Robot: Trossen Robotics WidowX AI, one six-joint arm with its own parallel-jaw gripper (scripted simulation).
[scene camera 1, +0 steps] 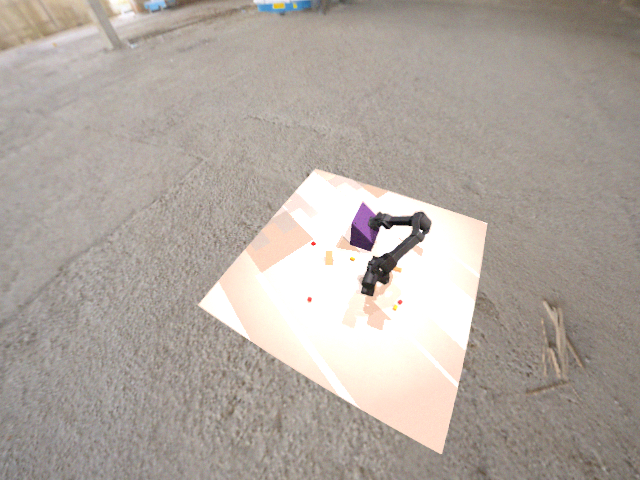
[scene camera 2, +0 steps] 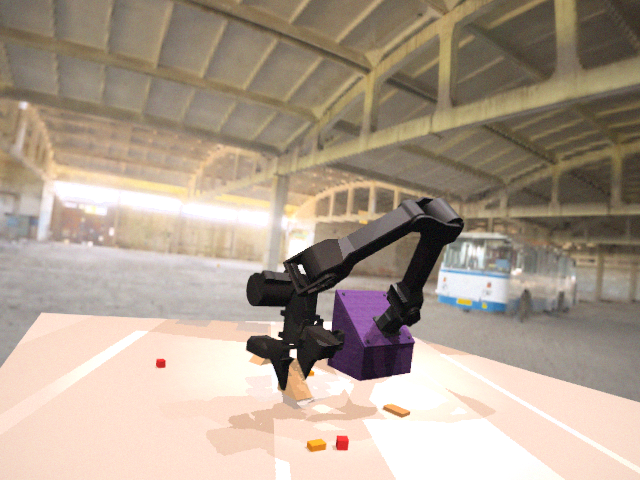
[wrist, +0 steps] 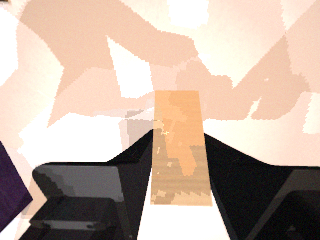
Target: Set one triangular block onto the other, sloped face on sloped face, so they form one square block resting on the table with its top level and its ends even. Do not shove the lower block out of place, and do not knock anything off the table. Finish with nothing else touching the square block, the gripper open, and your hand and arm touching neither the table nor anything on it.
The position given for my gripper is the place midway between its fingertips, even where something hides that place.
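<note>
My gripper (scene camera 2: pixel 291 388), (wrist: pixel 174 133): carrying tan triangular block (scene camera 2: pixel 296 388).
</note>
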